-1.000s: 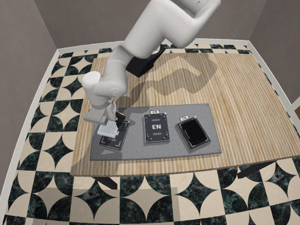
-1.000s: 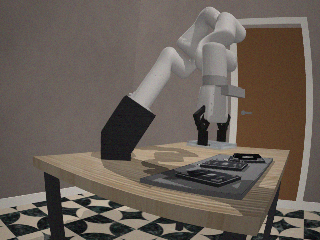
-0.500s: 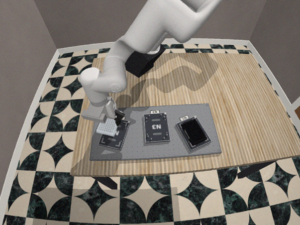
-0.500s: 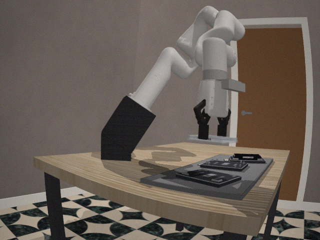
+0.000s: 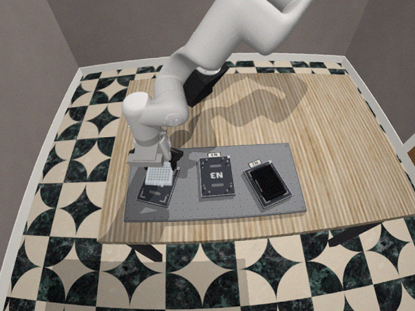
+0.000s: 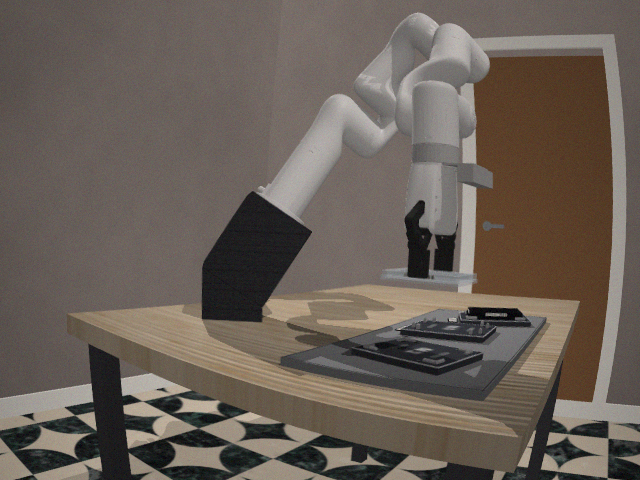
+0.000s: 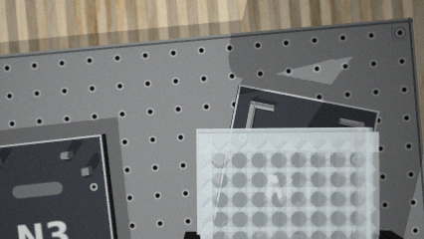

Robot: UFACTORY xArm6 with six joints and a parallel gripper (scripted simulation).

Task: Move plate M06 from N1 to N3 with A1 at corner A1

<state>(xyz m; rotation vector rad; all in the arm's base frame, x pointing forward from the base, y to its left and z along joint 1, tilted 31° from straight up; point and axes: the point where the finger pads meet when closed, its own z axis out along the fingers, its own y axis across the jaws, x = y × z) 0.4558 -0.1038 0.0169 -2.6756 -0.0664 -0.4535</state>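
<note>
Now: hand 50 mm past the nest N3, 180 mm to the right of it and 130 mm above it. Round my hand: black plate M09 (50 mm behind, 370 mm to the left, 110 mm below); well plate M06 (10 mm below); nest N1 (10 mm ahead, 30 mm to the right, 130 mm below).
</note>
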